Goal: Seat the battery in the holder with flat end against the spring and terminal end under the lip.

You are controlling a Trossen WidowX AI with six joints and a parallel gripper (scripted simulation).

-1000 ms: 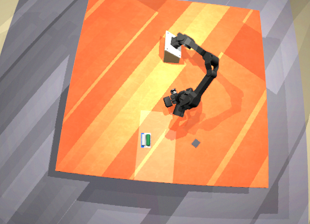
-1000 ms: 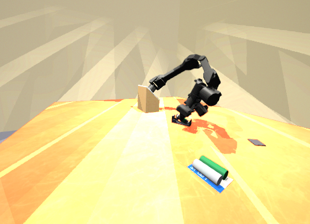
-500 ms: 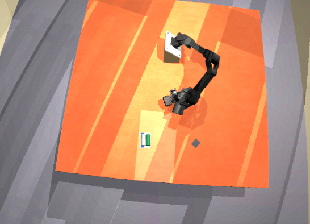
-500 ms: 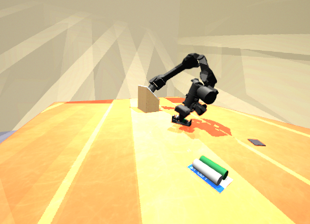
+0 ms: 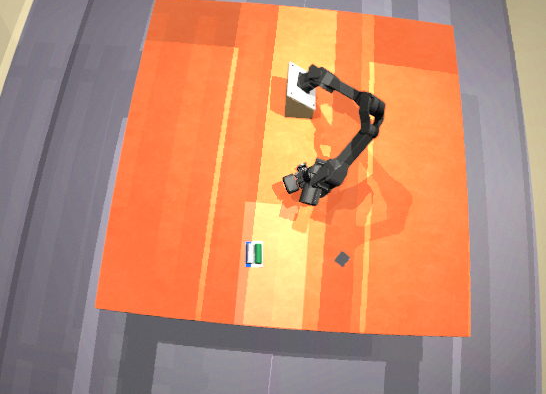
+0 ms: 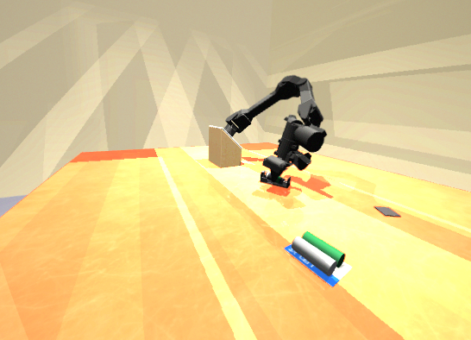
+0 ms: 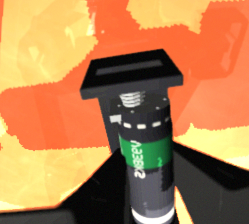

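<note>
The battery lies 1 cm above my gripper tip. Also, from my gripper tip: dark grey square (27 cm ahead, 17 cm to the left, 1 cm below); then blue-and-white card (30 cm ahead, 13 cm to the right).
</note>
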